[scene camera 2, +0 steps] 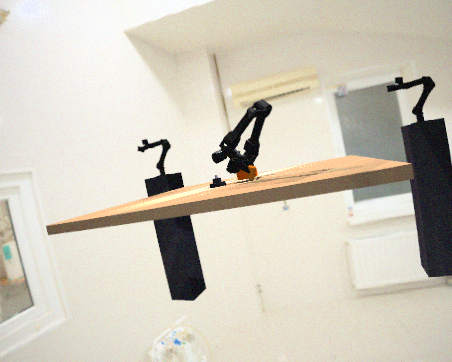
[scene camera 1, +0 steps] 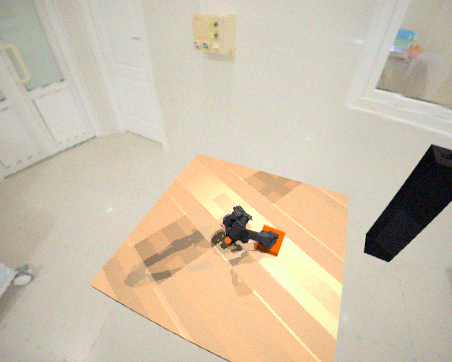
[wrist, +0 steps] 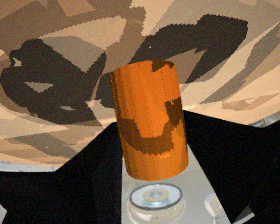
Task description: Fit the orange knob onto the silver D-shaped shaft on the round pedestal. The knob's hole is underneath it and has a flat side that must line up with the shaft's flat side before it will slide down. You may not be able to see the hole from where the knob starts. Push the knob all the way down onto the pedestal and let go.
Note:
I see my gripper (wrist: 149,122) and an orange knob (wrist: 147,99).

